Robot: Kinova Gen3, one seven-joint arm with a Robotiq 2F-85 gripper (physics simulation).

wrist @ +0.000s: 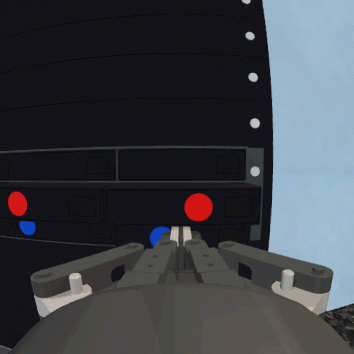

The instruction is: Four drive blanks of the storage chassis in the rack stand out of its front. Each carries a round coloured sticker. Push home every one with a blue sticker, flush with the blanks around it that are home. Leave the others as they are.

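The storage chassis (pixel 255 155) spans the rack's front. Two blanks of its middle row stand out: one with a red sticker (pixel 198 207) at the right, and one with a red sticker (pixel 17 203) at the left. Below them, in the bottom row, a blue sticker (pixel 27 227) shows partly at the left. Another blue sticker (pixel 160 236) sits beside my fingertips, partly hidden by them. My gripper (pixel 180 236) is shut and empty, its tips in front of the lower right blank. The arm hides that blank's lower part, so its depth is hard to tell.
The dark rack (pixel 150 75) rises above the chassis, with round light dots (pixel 253 77) down its right post. A pale blue wall (pixel 315 125) lies to the right. A dark speckled surface (pixel 345 320) shows at the lower right. Top-row blanks (pixel 180 165) look flush.
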